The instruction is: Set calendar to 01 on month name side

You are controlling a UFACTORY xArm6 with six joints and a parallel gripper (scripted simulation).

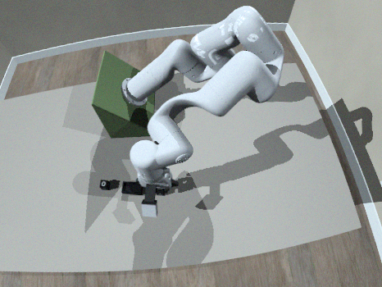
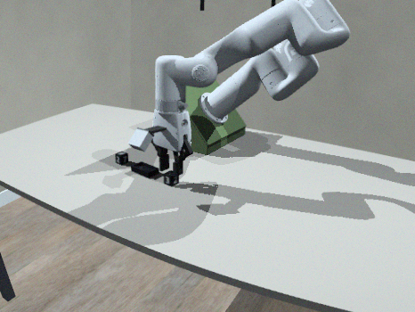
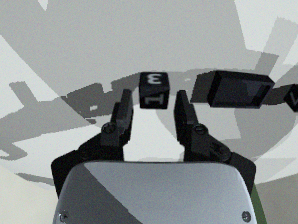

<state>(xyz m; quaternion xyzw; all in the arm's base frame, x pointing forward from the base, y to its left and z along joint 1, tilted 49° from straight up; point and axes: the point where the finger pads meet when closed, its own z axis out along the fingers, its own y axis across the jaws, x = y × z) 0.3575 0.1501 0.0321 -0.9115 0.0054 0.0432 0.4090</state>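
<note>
The black tray lies 11 cm to the right of my hand, 4 cm below it and 1 cm behind it. Also, from my hand: black cube 21 cm to the right, 4 cm below, 1 cm behind.
</note>
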